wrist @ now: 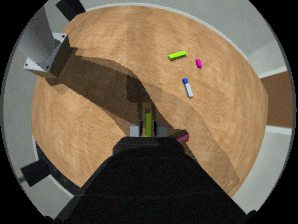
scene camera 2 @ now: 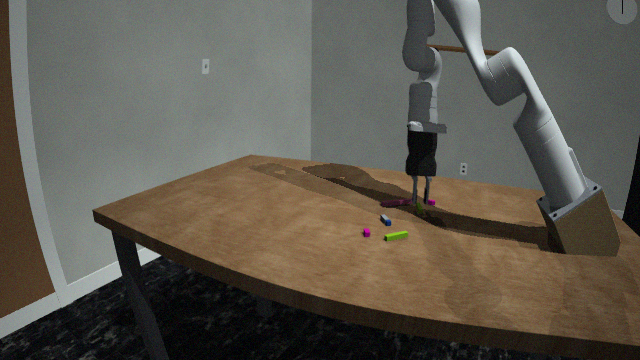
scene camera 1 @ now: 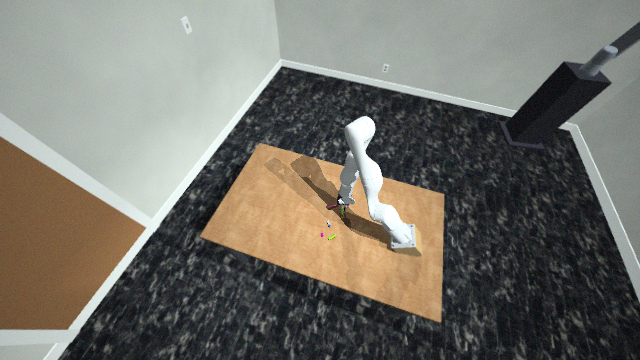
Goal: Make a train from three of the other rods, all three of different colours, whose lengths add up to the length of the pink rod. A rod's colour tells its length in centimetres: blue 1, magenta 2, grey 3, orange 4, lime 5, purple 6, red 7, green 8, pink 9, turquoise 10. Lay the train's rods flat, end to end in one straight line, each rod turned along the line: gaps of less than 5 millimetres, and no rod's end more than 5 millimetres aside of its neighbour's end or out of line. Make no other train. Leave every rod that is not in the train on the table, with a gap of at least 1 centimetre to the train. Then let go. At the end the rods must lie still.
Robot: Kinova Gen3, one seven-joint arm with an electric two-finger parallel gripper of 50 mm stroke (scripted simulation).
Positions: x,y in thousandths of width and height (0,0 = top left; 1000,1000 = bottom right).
Observation:
In view: the gripper (scene camera 2: 655,562).
The gripper shows as well in the wrist view (wrist: 498,565).

